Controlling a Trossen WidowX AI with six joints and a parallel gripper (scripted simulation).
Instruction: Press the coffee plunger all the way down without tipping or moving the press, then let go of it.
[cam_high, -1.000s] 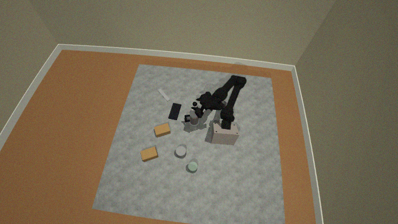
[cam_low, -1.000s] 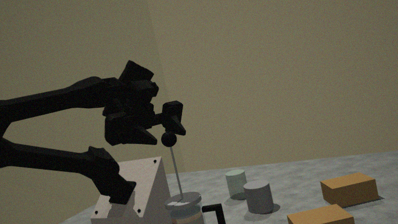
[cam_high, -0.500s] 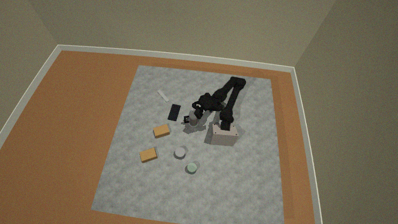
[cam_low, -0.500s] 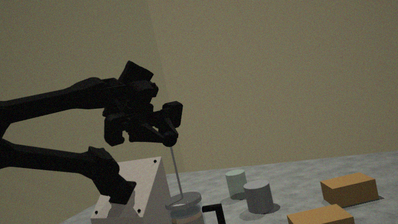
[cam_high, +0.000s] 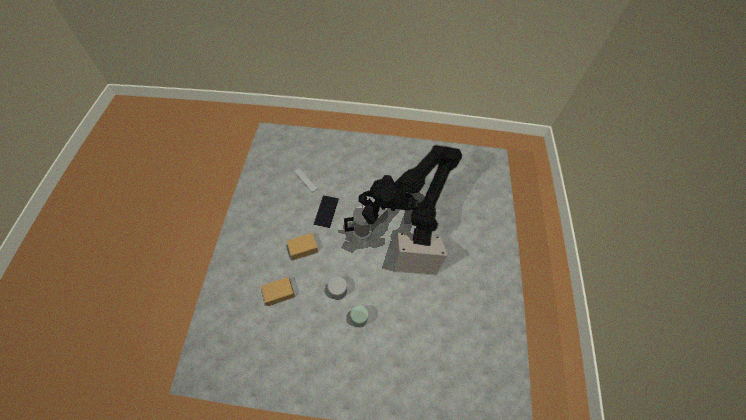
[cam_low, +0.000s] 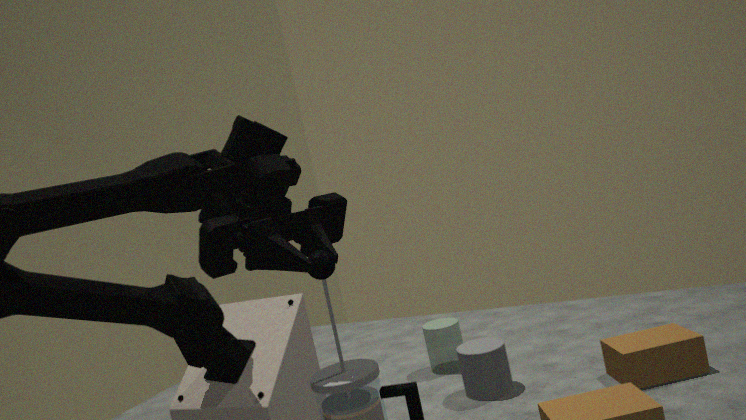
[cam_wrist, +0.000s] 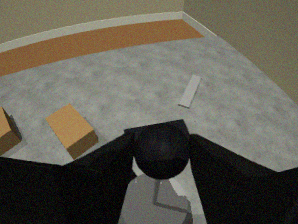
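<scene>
Right now my gripper tip is 13 cm above the coffee press, 1 cm to the right of it and 1 cm short of it. The rest, counted from my gripper tip: grey cylinder 28 cm to the left, 23 cm below, 3 cm ahead; then white strip 30 cm ahead, 26 cm below, 20 cm to the right.
</scene>
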